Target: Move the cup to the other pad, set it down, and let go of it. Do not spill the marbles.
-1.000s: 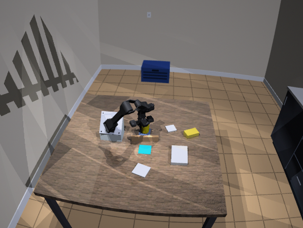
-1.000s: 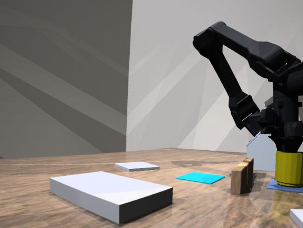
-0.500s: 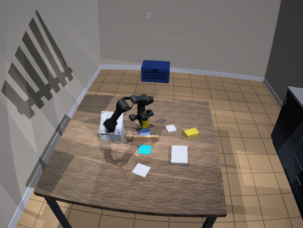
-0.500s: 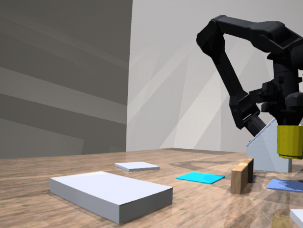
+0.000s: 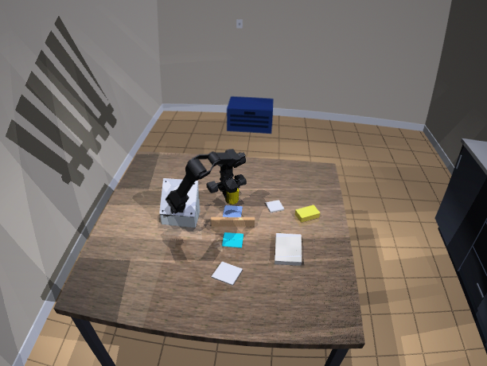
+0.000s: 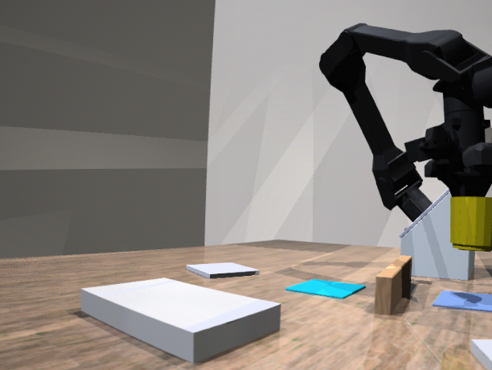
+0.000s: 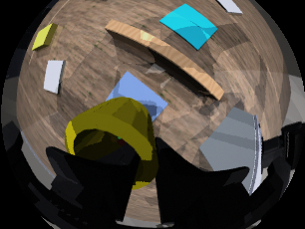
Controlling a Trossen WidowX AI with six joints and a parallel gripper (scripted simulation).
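The cyan pad lies 80 mm ahead of my gripper tip, 180 mm to the right of it and 110 mm below it. Round my gripper tip: blue pad (30 mm ahead, 20 mm to the left, 110 mm below); yellow cup (20 mm ahead, 20 mm to the left); wooden block (50 mm ahead, 80 mm to the right, 90 mm below).
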